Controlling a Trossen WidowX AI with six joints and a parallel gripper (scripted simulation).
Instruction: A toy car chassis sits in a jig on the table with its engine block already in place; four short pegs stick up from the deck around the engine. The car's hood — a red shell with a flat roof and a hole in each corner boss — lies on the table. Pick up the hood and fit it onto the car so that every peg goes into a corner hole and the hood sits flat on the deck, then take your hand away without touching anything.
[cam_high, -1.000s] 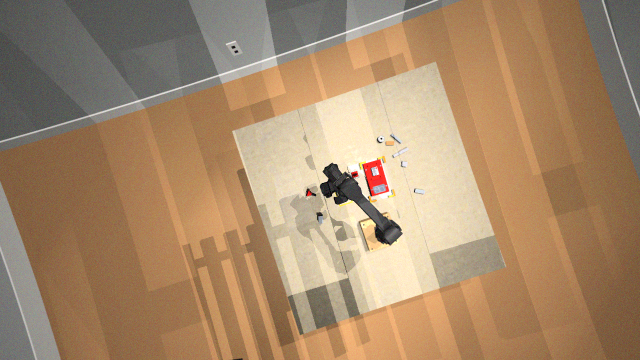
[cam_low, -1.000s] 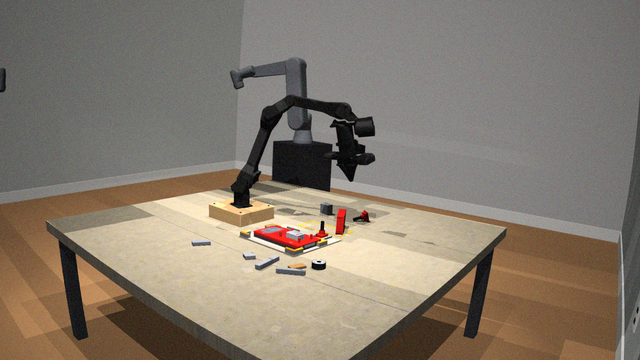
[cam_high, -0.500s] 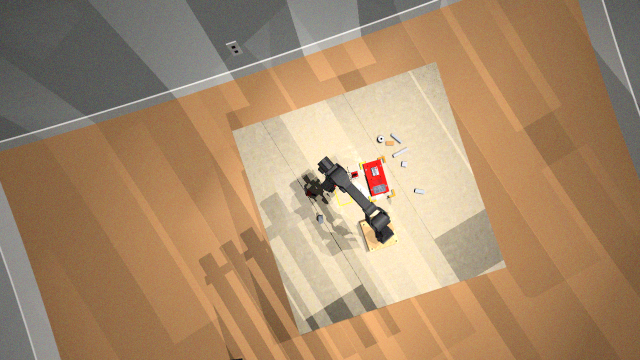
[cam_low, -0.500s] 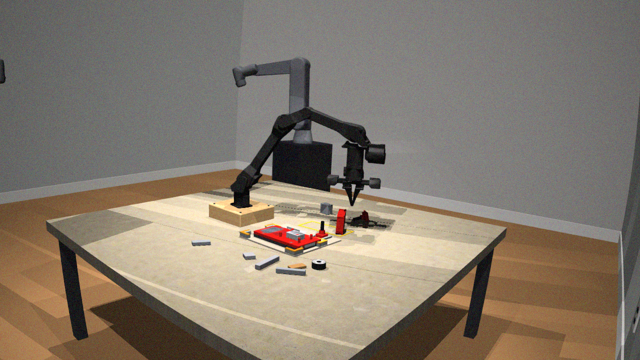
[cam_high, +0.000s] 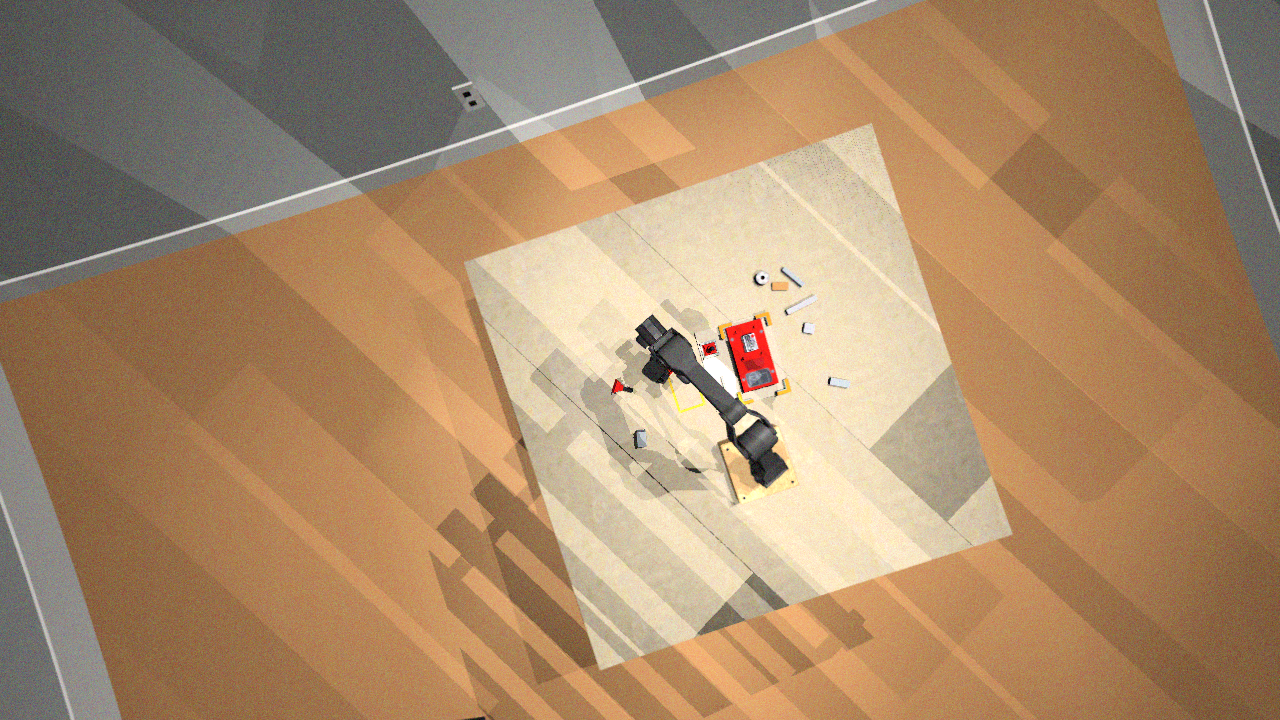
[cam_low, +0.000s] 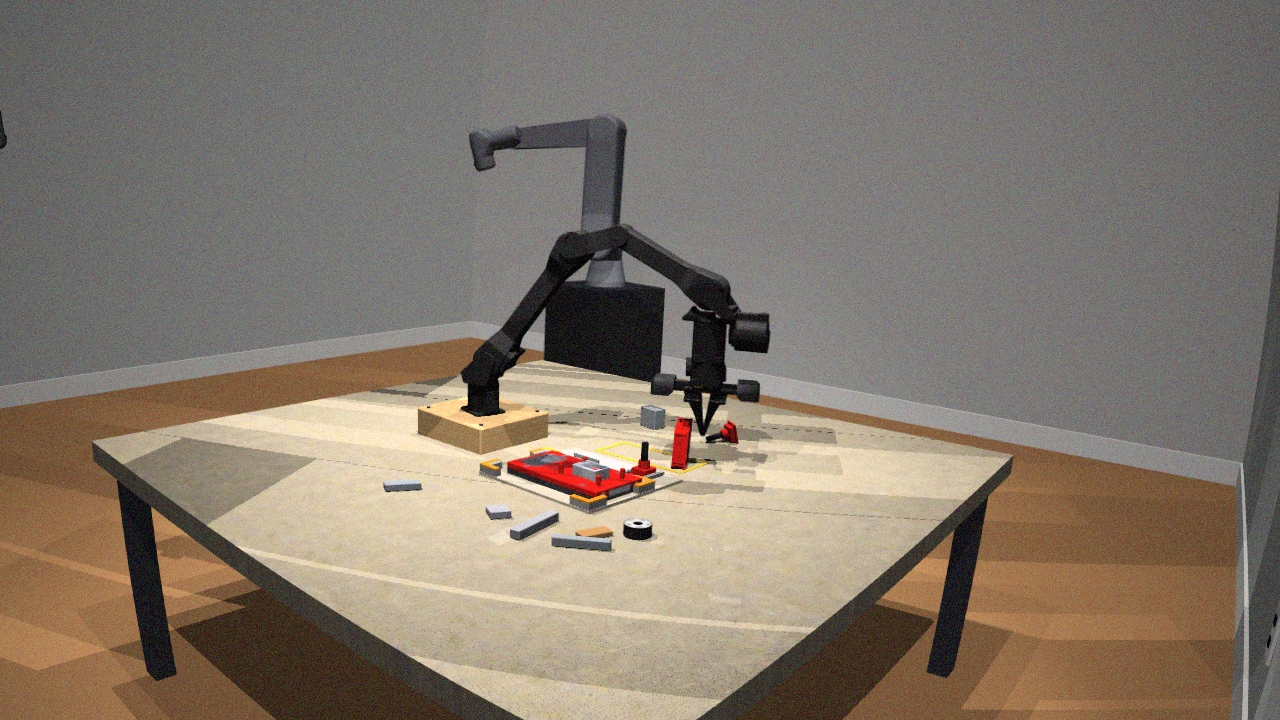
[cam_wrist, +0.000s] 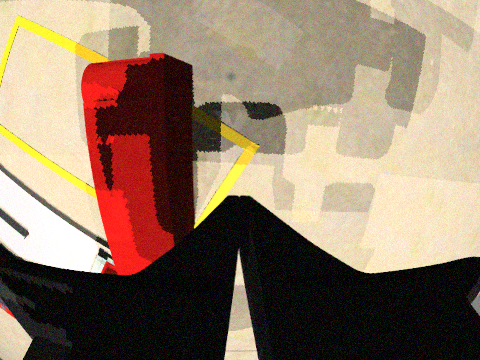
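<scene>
Now: the red hood 30 mm behind my gripper tip, 20 mm to the right of it and 20 mm below it. The rest, counted from my gripper tip: wheel 320 mm to the right, 200 mm ahead, 40 mm below; grey engine block 250 mm to the right, 30 mm below, 10 mm ahead; wooden chip 370 mm to the right, 170 mm ahead, 50 mm below.
</scene>
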